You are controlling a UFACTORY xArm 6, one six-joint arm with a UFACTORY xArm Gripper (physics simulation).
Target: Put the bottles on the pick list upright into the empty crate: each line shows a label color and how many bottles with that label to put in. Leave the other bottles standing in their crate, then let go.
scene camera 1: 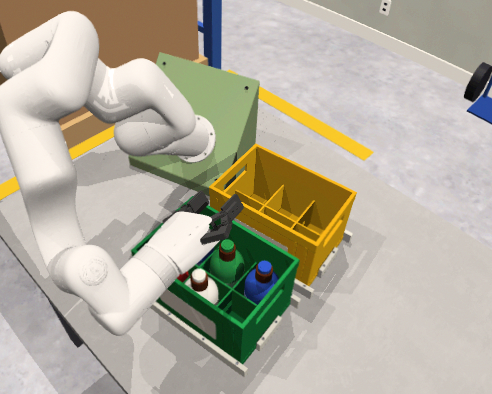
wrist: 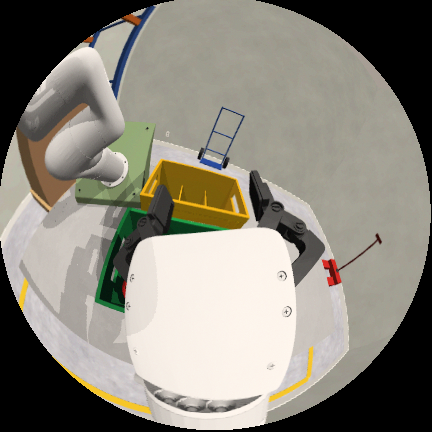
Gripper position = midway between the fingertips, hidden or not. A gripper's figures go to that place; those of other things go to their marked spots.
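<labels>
Green bottle [scene camera 1: 227, 264], 95 cm from the lens. Blue bottle [scene camera 1: 259, 281], 92 cm from the lens. My gripper [scene camera 1: 221, 198], 82 cm from the lens.
</labels>
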